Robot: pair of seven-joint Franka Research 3 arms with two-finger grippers.
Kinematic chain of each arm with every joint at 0, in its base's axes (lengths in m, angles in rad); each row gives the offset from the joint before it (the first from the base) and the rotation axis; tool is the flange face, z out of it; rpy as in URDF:
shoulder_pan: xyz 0 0 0.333 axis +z
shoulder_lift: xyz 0 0 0 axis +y
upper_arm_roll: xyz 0 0 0.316 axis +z
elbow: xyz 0.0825 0 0 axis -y
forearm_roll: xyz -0.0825 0 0.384 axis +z
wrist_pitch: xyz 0 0 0 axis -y
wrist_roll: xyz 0.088 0 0 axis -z
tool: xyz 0 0 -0.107 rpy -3.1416 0 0
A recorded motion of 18 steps. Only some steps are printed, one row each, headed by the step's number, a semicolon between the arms.
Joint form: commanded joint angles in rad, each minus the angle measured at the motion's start. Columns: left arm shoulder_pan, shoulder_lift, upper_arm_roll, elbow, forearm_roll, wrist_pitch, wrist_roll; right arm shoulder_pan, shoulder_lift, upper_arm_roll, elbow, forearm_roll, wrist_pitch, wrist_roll.
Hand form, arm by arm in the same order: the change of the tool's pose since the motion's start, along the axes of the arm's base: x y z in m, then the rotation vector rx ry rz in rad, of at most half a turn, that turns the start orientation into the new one. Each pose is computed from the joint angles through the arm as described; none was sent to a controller.
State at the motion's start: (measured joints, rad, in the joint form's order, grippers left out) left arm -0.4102 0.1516 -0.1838 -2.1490 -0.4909 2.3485 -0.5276; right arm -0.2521 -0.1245 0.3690 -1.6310 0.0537 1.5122 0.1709
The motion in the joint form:
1: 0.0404 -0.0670 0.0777 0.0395 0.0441 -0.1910 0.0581; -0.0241 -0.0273 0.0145 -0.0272 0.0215 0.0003 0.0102
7: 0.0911 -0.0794 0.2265 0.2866 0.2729 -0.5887 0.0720; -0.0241 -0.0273 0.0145 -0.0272 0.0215 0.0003 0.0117
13: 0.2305 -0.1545 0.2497 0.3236 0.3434 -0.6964 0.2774; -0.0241 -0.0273 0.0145 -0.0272 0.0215 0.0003 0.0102
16: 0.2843 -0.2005 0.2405 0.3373 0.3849 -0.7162 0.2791; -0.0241 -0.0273 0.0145 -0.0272 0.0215 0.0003 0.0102
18: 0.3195 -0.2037 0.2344 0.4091 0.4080 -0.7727 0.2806; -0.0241 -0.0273 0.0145 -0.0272 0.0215 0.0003 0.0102
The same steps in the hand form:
1: 0.0209 0.0513 0.0386 0.0240 0.0357 -0.0335; -0.0078 -0.0003 -0.0003 0.0093 0.0034 -0.0201
7: 0.0706 0.1483 0.1253 0.2024 0.0904 -0.0664; -0.0078 -0.0003 -0.0003 0.0093 0.0034 -0.0216
13: 0.0729 0.2445 0.1756 0.2220 0.0370 -0.1372; -0.0078 -0.0003 -0.0003 0.0093 0.0034 -0.0201
16: 0.0663 0.2736 0.2048 0.2574 -0.0004 -0.1005; -0.0078 -0.0003 -0.0003 0.0093 0.0034 -0.0201
18: 0.0669 0.2910 0.2356 0.2792 -0.0169 -0.0792; -0.0078 -0.0003 -0.0003 0.0093 0.0034 -0.0201

